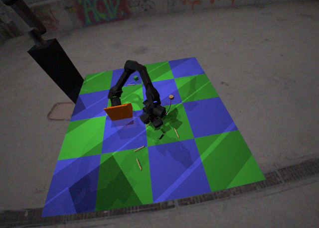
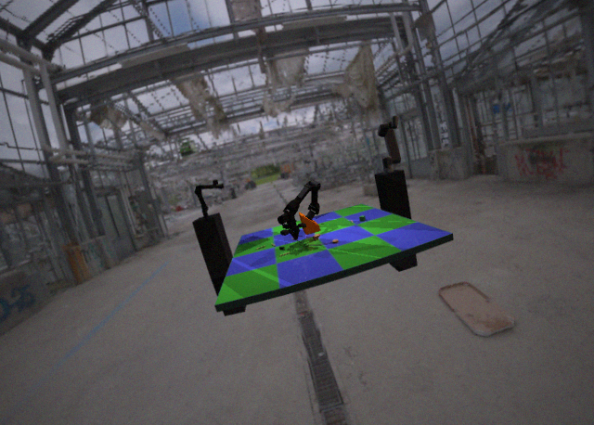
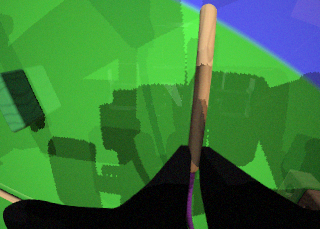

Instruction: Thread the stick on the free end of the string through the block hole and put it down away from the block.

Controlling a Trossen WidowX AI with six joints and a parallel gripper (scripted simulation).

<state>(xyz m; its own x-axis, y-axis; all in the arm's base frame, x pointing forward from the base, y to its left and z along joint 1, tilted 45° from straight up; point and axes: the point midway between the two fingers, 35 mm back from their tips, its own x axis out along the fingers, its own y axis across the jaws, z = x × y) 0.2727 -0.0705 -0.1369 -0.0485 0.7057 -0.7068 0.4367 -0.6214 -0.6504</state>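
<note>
Now: gripper tip 10 mm short of the wooden block, 140 mm to the right of it and 20 mm above it. Round my gripper tip: thin wooden stick 10 mm behind, 10 mm to the right; then round wooden button 170 mm ahead, 250 mm to the left, 20 mm below; then purple string right at my gripper tip.
</note>
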